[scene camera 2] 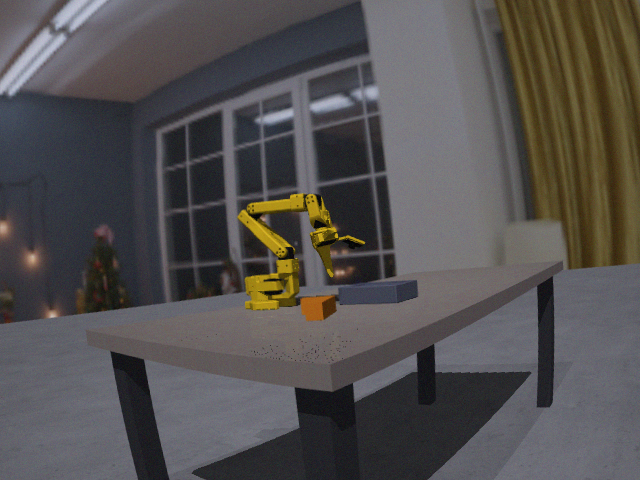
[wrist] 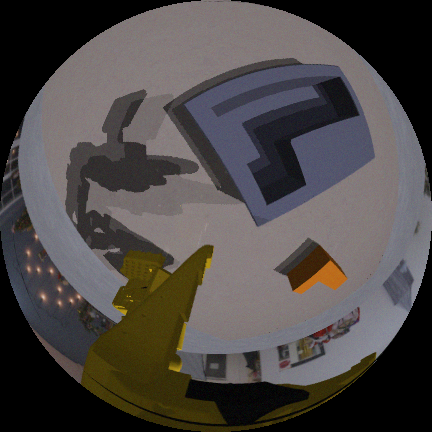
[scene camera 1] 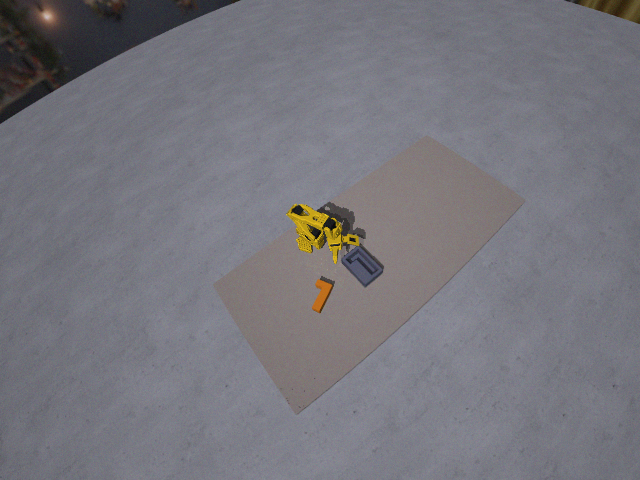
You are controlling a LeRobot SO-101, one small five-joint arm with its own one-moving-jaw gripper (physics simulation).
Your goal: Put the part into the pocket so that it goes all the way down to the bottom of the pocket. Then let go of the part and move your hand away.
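Places are measured from the arm's base along level axes (x ahead, y up, z right), in centimetres.
Where they show: hand at its tool point: [scene camera 2: 331, 275] [wrist: 212, 254] [scene camera 1: 339, 249]; arm's base at its link origin: [scene camera 2: 278, 307] [wrist: 164, 273] [scene camera 1: 313, 244].
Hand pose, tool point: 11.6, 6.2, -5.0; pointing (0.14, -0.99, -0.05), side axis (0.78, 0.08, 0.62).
Observation:
Things, the pixels of their top centre, and the offset from my tool point, as dx, dy, dz. "pt": a spot on its surface instead. Level surfaces: height alone.
- orange L-shaped part at its top centre: [wrist: 325, 284] [scene camera 2: 312, 299] [scene camera 1: 318, 294] +8.1, -3.2, +16.9
- blue-grey block at its top centre: [wrist: 318, 122] [scene camera 2: 377, 283] [scene camera 1: 361, 263] +9.4, -2.5, -3.0
- block's L-shaped pocket at a spot on its surface: [wrist: 282, 157] pt +6.6, -5.1, -1.3
- table at its surface level: dy -6.2
The orange L-shaped part [scene camera 1: 323, 296] [scene camera 2: 317, 307] [wrist: 330, 271] lies on the table, apart from the blue-grey block [scene camera 1: 364, 280] [scene camera 2: 369, 293] [wrist: 340, 145]. The block's L-shaped pocket [wrist: 282, 157] faces up and is empty in the wrist view. My gripper [scene camera 1: 346, 251] [scene camera 2: 347, 259] is fully open and empty, with its moving jaw swung far out. It hangs above the table beside the block, near the pocket side closest to the arm base, and away from the part. In the wrist view the fixed jaw shows at lower left, its tip pointing toward the table between block and base.
The table [scene camera 1: 423, 206] [scene camera 2: 206, 343] [wrist: 240, 295] carries the arm base [scene camera 1: 305, 244] [scene camera 2: 271, 291] near one long edge. The part lies on one side of the base's front and the block on the other. The arm's shadow falls on the table beside the block.

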